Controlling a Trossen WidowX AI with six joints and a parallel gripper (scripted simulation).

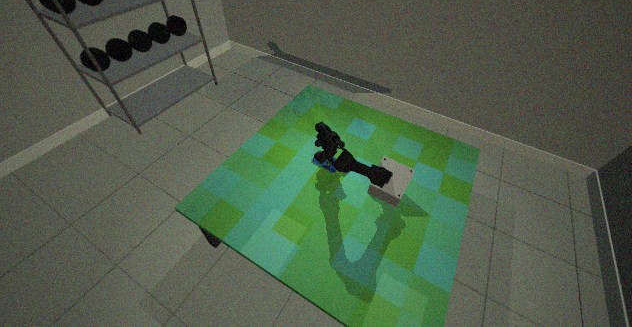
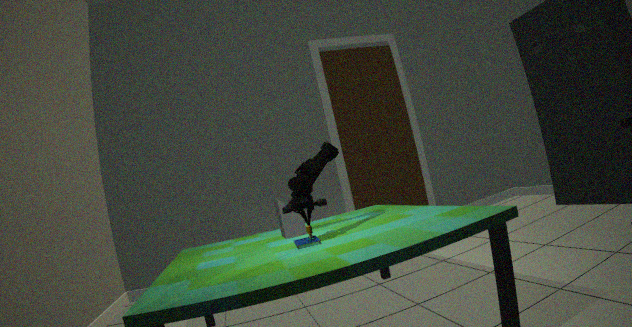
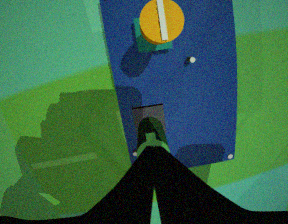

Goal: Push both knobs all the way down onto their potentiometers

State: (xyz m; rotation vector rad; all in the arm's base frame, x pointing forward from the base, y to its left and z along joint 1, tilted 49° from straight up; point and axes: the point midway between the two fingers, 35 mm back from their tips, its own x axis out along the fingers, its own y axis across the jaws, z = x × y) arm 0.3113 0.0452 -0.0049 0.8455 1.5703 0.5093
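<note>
Right now my gripper tip is 60 mm short of the orange knob, 10 mm to the left of it and 10 mm above it.
</note>
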